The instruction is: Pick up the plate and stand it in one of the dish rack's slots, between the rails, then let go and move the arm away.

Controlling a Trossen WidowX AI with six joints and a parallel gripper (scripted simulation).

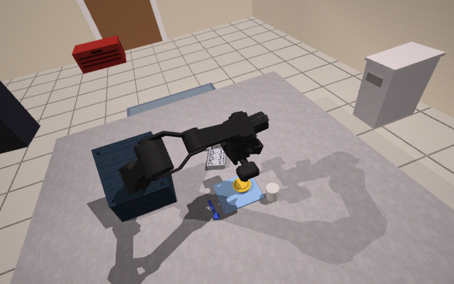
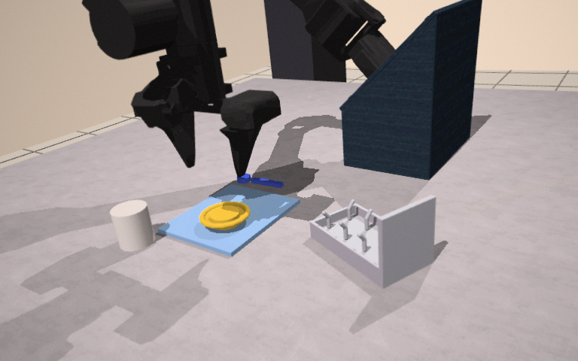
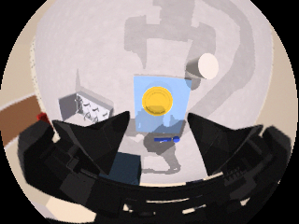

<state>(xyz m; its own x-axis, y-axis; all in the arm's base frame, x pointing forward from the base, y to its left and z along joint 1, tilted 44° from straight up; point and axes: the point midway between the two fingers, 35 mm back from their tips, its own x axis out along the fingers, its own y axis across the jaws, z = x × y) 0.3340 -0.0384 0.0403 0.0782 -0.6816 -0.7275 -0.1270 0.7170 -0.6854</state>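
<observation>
Now: the yellow plate 7 cm below my gripper tip. Round my gripper tip: blue spoon (12 cm behind, 8 cm below, 6 cm to the right); light blue mat (8 cm below, 2 cm behind, 1 cm to the right); white cup (9 cm ahead, 7 cm to the right, 6 cm below).
</observation>
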